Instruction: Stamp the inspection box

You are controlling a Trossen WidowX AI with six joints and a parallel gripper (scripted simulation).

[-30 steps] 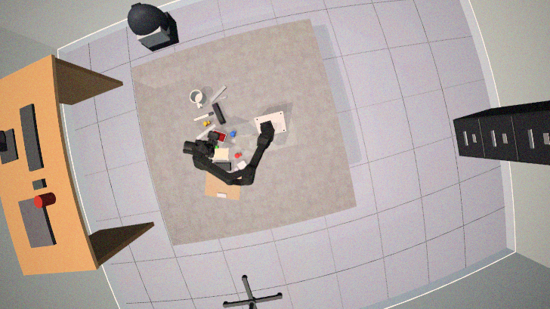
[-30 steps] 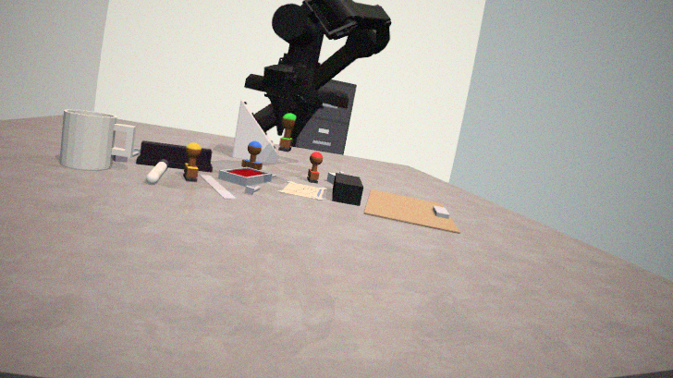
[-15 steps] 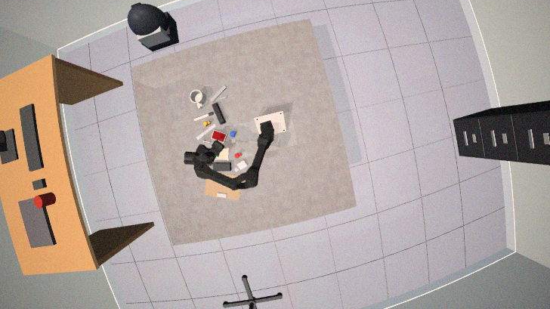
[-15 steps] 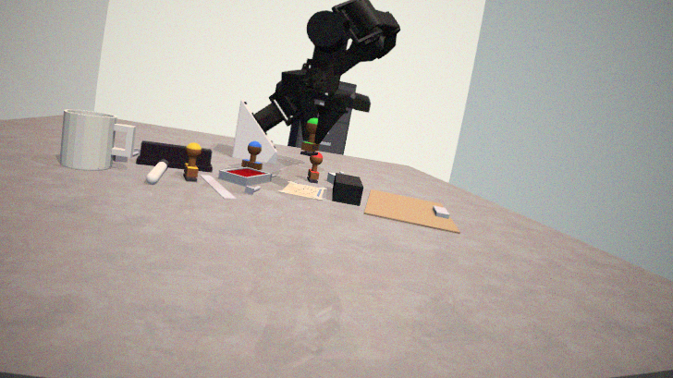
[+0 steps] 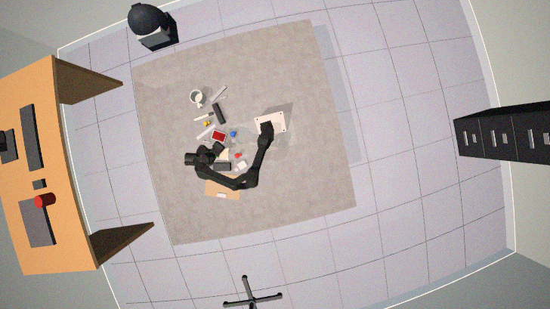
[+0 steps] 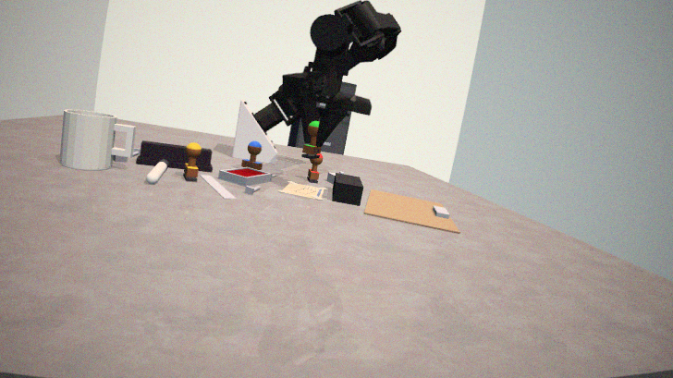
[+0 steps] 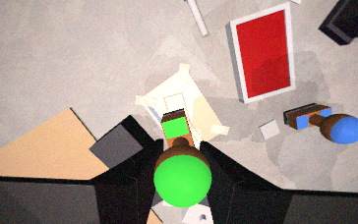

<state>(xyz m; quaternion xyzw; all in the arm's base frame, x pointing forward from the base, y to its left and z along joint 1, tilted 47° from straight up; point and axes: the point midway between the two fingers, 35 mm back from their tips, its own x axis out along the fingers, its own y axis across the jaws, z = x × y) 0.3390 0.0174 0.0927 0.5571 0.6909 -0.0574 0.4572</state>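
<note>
The cream card lies 10 mm behind my gripper tip and 90 mm below it. From my gripper tip the other things lie so: red ink pad 30 mm behind, 110 mm to the right, 80 mm below; then black box 80 mm to the left, 70 mm below; then green-knobbed stamp right at my gripper tip.
</note>
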